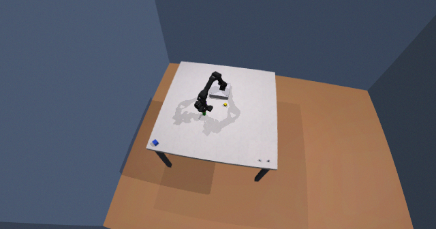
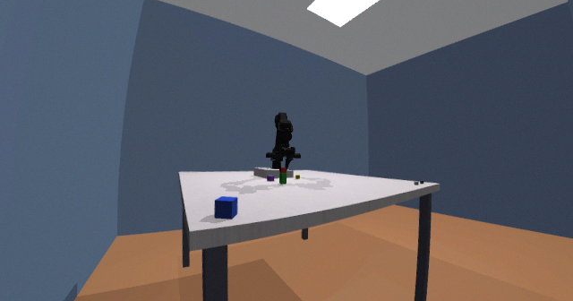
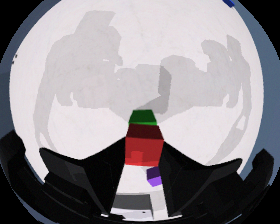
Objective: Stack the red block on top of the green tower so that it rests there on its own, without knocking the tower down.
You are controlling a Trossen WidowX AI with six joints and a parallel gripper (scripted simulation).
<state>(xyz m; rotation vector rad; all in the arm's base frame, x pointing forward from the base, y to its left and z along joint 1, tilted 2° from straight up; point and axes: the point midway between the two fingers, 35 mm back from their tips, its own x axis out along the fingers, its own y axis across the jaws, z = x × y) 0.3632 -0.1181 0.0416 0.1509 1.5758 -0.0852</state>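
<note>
Now: gripper tip 10 mm below the red block. From my gripper tip the other things lie so: purple block 120 mm behind, 20 mm to the right, 50 mm below; then blue block 460 mm ahead, 380 mm to the right, 50 mm below; then yellow block 170 mm behind, 190 mm to the left, 50 mm below.
</note>
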